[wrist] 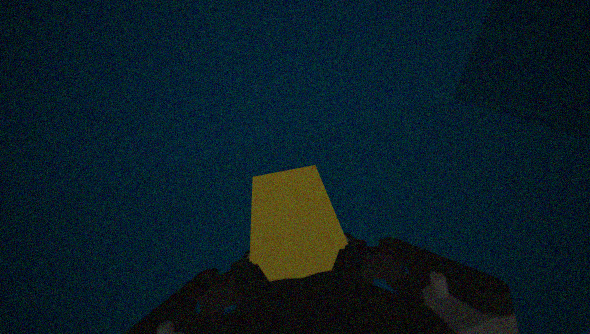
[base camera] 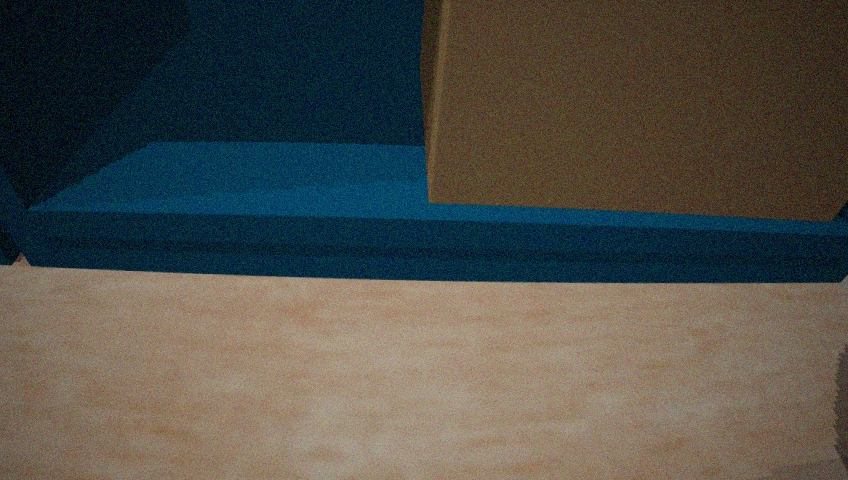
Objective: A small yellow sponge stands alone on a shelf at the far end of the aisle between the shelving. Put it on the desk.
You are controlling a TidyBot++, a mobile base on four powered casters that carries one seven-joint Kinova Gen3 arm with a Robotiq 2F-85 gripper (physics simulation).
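Frame: origin at the arm's base, x ahead, y left, z up, level; metres.
Seen in the pictures: gripper, fingertip midpoint: (wrist: pixel 299 246).
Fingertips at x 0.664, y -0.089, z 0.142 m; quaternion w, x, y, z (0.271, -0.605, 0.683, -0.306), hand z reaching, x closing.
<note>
A point is followed by its place in that frame.
The yellow sponge (wrist: pixel 297 225) @[x 0.658, y -0.090, z 0.181 m] shows in the lower middle of the wrist view, its far end sticking out beyond the fingers. My gripper (wrist: pixel 299 246) @[x 0.664, y -0.089, z 0.142 m] is shut on the sponge, with one dark finger against each side of it. The near end of the sponge is hidden behind the gripper body. The shelf around it is dark blue. The sponge and the gripper do not show in the base camera view. The desk does not show in either view.
In the base camera view a large brown box (base camera: pixel 630 113) @[x 0.429, y -0.174, z -0.220 m] stands on the right part of a low blue shelf board (base camera: pixel 255 172) @[x 0.454, y 0.138, z -0.321 m]. Light wood-patterned floor (base camera: pixel 416 368) @[x 0.307, y -0.020, z -0.397 m] lies in front of it. A dark side panel (base camera: pixel 77 77) @[x 0.526, y 0.349, z -0.258 m] rises at the left.
</note>
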